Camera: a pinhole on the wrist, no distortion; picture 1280 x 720 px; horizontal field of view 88.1 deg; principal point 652.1 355.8 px. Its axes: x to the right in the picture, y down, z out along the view. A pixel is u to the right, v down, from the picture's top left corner.
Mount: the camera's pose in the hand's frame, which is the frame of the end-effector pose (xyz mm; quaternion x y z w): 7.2 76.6 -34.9 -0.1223 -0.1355 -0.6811 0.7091
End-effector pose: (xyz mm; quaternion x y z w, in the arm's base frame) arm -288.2 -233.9 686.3 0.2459 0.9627 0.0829 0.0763
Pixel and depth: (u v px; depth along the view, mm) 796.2 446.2 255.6
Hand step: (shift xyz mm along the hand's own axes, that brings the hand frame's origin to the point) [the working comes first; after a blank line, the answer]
In the camera's frame: 55.7 34.9 255.6

37.5 117.7 224.0
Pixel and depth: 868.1 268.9 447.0
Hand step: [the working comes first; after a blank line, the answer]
In the camera's frame: 145.9 -58.7 447.0

-57.7 98.0 434.0
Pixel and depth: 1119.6 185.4 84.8
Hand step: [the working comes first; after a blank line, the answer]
In the camera's frame: 59.9 -21.8 84.8

-14.7 50.1 65.5
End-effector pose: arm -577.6 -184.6 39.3 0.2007 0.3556 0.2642 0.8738
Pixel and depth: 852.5 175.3 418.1
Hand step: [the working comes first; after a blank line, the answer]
In the camera's frame: 126.6 -114.1 418.1

-113.0 103.3 399.5
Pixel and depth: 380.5 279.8 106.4
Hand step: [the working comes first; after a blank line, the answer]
In the camera's frame: -43.7 -12.2 106.4

-9.3 154.9 48.6
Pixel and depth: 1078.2 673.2 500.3
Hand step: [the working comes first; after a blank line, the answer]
In the camera's frame: 322.2 240.0 500.3

245.6 -34.7 550.3
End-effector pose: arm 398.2 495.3 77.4 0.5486 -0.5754 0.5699 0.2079
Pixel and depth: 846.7 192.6 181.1
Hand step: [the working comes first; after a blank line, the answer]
In the camera's frame: 53.3 -44.7 181.1

-40.2 89.9 152.7
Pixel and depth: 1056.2 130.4 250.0
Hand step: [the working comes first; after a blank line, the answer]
In the camera's frame: 152.7 -85.2 250.0

-78.9 20.1 252.3
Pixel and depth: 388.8 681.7 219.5
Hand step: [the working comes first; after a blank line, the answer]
In the camera's frame: -87.4 108.1 219.5

106.5 241.2 139.8
